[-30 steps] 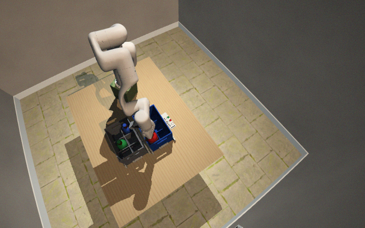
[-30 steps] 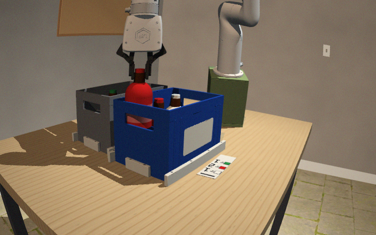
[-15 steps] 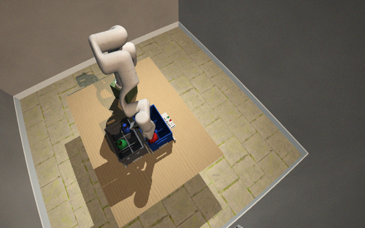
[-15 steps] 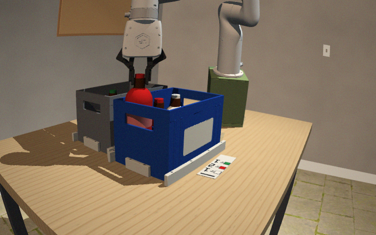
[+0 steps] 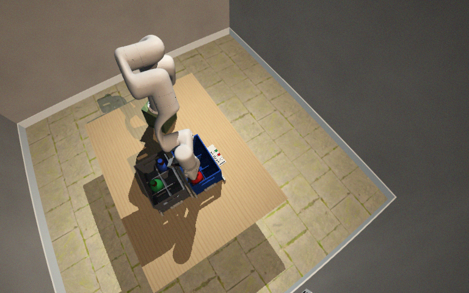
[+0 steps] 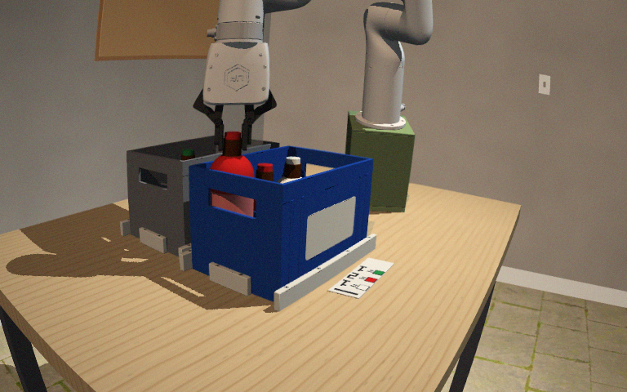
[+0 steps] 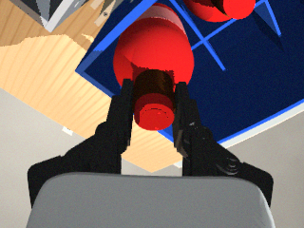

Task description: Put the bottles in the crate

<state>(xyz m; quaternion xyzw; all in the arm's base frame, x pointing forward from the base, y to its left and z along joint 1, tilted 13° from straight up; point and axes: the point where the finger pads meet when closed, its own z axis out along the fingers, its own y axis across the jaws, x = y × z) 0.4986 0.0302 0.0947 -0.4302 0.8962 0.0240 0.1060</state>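
My gripper is now 13 cm above the red bottle, 9 cm past it and 1 cm to the left of it. Round my hand: white-label bottle 17 cm behind, 13 cm below, 3 cm to the right; grey crate 19 cm to the right, 14 cm below, 8 cm behind; blue crate 14 cm below, 9 cm behind, 3 cm to the left.
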